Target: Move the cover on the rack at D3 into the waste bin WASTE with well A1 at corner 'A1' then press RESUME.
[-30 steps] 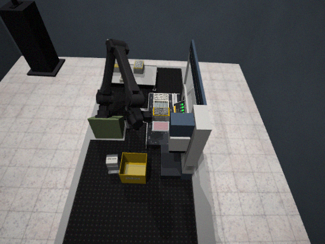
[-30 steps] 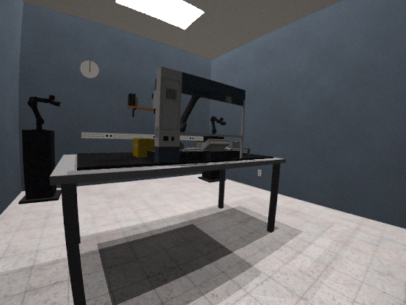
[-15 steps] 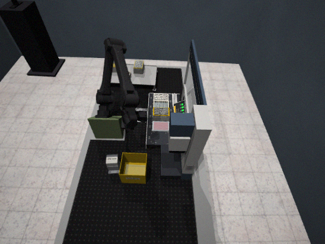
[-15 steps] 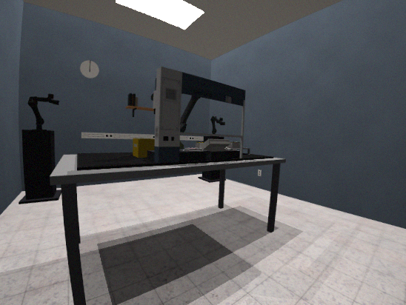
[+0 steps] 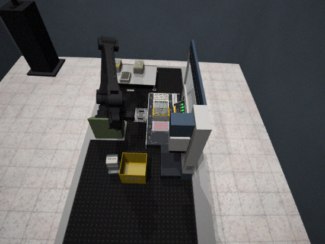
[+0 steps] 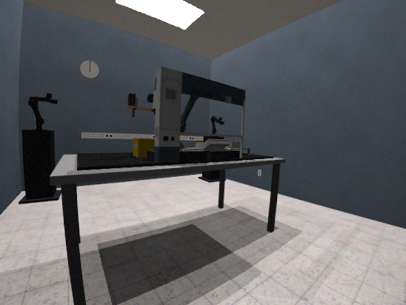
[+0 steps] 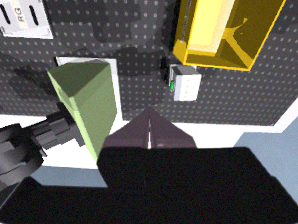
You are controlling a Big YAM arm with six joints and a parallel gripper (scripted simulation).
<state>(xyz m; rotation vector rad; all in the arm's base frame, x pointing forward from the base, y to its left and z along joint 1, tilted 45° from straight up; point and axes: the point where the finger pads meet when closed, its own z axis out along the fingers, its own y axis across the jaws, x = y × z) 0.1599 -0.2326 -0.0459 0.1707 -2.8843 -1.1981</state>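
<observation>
The resume key box lies 40 mm behind my hand, 90 mm to the right of it and 220 mm below it. Also, from my hand: clear cover (110 mm ahead, 140 mm to the right, 260 mm below); yellow waste bin (100 mm ahead, 140 mm to the right, 240 mm below); pink plate (250 mm ahead, 210 mm to the left, 220 mm below).
</observation>
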